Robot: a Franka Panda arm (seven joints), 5 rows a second.
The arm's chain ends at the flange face. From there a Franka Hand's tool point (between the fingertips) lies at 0.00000 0.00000 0.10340 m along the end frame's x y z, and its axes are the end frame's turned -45 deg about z.
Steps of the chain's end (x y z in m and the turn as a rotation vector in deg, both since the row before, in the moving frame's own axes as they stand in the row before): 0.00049, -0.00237, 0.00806, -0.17, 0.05, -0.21; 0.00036, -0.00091, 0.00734, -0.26, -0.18, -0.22; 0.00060, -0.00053, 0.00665, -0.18, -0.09, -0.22; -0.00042, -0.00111, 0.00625, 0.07, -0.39, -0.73; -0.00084, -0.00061, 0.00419, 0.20, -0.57, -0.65; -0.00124, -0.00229, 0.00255, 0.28, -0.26, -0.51
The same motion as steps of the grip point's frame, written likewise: 0.00187, -0.00105, 0.00806, -0.16, -0.08, -0.21; 0.00034, -0.00029, 0.00734, -0.06, -0.31, -0.22; 0.00045, 0.00017, 0.00665, -0.06, -0.19, -0.22; 0.00008, -0.00167, 0.00625, 0.33, -0.23, -0.73; -0.00064, -0.00201, 0.00418, 0.54, -0.26, -0.65; 0.00076, -0.00319, 0.00255, 0.38, 0.01, -0.51
